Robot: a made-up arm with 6 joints.
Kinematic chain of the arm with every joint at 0, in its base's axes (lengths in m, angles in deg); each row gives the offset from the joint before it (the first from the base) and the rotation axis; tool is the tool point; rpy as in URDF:
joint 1: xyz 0 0 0.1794 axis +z
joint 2: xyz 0 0 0 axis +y
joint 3: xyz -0.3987 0 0.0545 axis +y
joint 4: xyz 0.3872 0 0.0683 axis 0.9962 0 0.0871
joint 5: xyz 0 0 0 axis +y
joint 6: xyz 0.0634 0 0.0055 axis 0.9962 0 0.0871
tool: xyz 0 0 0 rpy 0 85 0
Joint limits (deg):
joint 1: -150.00..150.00
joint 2: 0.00..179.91
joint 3: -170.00..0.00
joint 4: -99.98..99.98
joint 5: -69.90..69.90
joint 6: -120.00..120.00
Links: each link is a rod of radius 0.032 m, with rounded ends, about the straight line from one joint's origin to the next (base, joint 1, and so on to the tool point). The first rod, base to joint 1, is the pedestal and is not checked.
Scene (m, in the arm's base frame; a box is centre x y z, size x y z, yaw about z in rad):
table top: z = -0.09
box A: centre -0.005 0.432 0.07 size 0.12 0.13 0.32 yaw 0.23
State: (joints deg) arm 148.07 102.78 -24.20 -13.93 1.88 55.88
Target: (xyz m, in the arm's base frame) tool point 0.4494 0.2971 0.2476
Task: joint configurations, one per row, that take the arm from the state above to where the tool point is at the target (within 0.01 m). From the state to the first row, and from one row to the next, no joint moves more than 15 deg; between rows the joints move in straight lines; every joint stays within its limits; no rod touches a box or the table.
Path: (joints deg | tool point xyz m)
1: 133.72 98.68 -30.39 -13.93 1.34 55.88 | -0.2402 0.2518 0.1733
2: 119.36 94.57 -36.58 -13.92 0.80 55.88 | -0.1895 0.3373 0.2290
3: 105.01 90.47 -42.77 -13.92 0.26 55.88 | -0.1075 0.4013 0.2938
4: 90.65 86.37 -48.95 -13.91 -0.28 55.88 | -0.0050 0.4320 0.3658
5: 76.36 92.18 -51.97 -13.90 -0.28 55.88 | 0.1088 0.4486 0.3414
6: 62.06 97.99 -54.98 -13.89 -0.27 55.88 | 0.2293 0.4324 0.3135
7: 47.76 103.81 -58.00 -13.88 -0.26 55.88 | 0.3463 0.3815 0.2821
8: 33.46 109.62 -61.02 -13.87 -0.26 55.88 | 0.4494 0.2971 0.2477

